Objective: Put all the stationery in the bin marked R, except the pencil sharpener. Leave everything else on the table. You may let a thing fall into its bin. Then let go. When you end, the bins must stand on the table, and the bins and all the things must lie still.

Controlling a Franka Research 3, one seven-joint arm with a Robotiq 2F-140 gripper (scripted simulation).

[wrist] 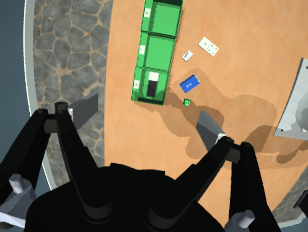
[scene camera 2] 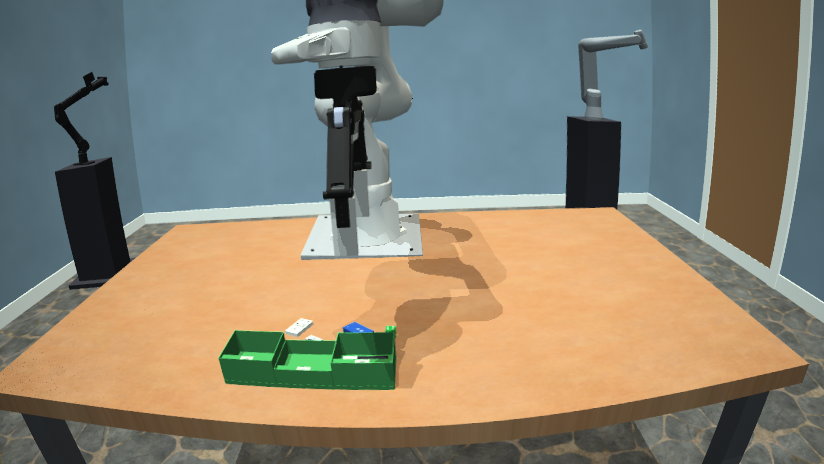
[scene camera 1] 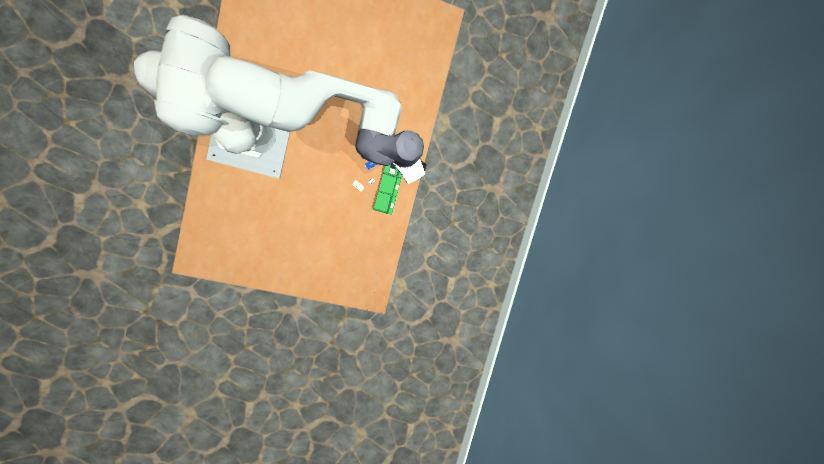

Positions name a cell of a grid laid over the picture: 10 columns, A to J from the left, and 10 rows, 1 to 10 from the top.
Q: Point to a joined green bins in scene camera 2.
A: D8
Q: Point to a joined green bins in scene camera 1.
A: E5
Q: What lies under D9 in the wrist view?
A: My gripper.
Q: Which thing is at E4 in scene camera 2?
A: My gripper.
